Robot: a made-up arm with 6 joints. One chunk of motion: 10 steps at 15 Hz.
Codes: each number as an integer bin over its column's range. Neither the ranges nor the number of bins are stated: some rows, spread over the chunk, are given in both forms.
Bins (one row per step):
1: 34 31 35 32 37 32
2: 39 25 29 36 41 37
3: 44 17 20 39 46 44
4: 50 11 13 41 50 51
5: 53 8 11 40 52 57
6: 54 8 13 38 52 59
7: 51 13 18 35 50 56
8: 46 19 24 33 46 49
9: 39 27 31 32 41 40
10: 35 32 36 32 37 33
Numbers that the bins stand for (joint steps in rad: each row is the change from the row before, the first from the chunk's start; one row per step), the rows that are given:
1: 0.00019 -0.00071 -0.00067 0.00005 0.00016 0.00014
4: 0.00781 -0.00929 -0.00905 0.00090 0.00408 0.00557
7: 0.00829 -0.00843 -0.00714 0.00033 0.00408 0.00700
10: 0.00067 -0.00029 -0.00029 0.00005 0.00016 0.00043
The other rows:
2: 0.00257 -0.00329 -0.00295 0.00043 0.00137 0.00157
3: 0.00495 -0.00671 -0.00638 0.00071 0.00287 0.00357
5: 0.00924 -0.01057 -0.00981 0.00081 0.00468 0.00729
6: 0.00971 -0.01057 -0.00905 0.00062 0.00468 0.00786
8: 0.00590 -0.00586 -0.00486 0.00014 0.00287 0.00500
9: 0.00257 -0.00243 -0.00219 0.00005 0.00137 0.00243

